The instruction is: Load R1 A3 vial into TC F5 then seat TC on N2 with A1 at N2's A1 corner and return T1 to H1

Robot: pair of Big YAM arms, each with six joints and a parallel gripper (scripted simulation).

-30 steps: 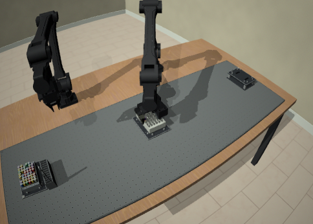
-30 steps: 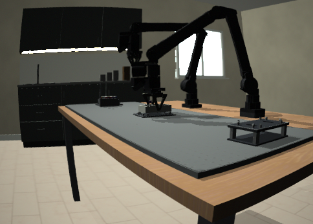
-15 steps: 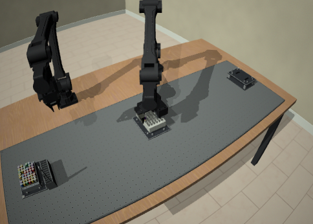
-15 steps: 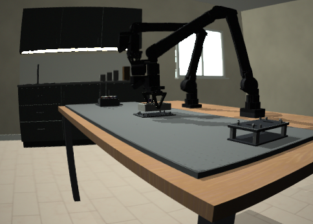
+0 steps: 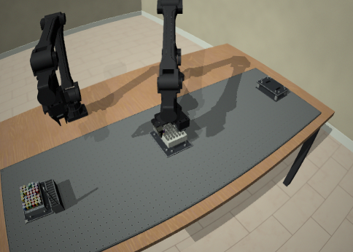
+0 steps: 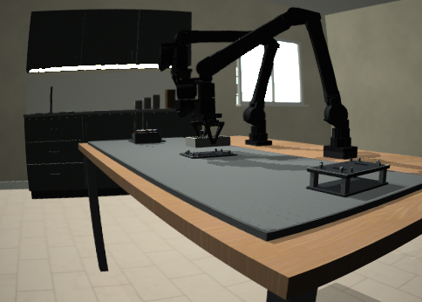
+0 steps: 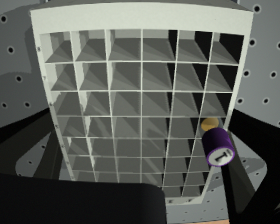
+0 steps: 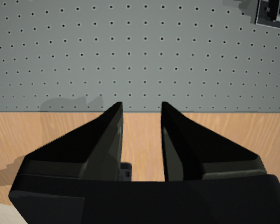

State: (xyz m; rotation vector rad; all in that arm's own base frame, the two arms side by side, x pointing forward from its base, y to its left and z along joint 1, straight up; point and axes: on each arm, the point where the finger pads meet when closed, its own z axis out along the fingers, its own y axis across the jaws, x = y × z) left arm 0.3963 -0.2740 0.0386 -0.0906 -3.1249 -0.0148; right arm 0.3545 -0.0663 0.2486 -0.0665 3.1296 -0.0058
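Now: the tube carrier TC right at my left hand. Also, from my left hand: holder H1: 60 mm ahead, 550 mm to the right, 40 mm below.
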